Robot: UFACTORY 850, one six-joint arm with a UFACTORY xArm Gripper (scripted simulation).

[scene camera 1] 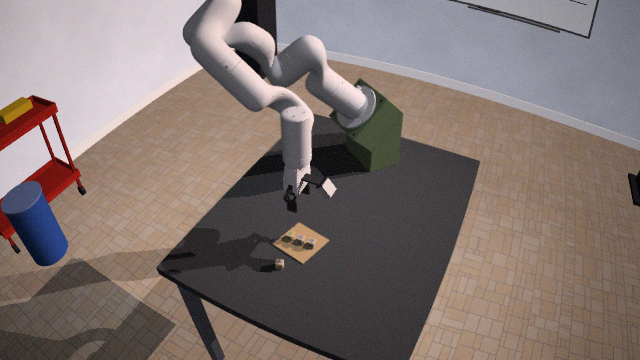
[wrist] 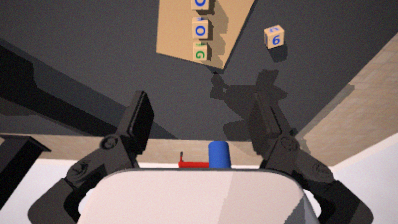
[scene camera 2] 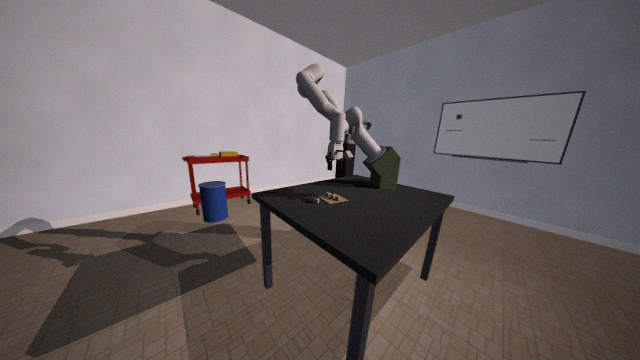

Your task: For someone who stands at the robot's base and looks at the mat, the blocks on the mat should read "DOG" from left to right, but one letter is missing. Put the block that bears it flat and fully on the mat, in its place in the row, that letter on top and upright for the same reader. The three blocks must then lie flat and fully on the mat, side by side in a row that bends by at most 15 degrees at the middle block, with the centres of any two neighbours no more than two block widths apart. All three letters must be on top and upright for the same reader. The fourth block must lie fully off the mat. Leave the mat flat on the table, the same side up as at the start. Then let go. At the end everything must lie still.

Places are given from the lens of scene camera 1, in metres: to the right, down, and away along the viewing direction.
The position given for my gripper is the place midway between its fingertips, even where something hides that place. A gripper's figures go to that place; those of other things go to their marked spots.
my gripper [scene camera 1: 298, 202]: -0.07, 0.07, 1.38
tan mat [scene camera 1: 301, 253]: -0.06, 0.25, 1.45
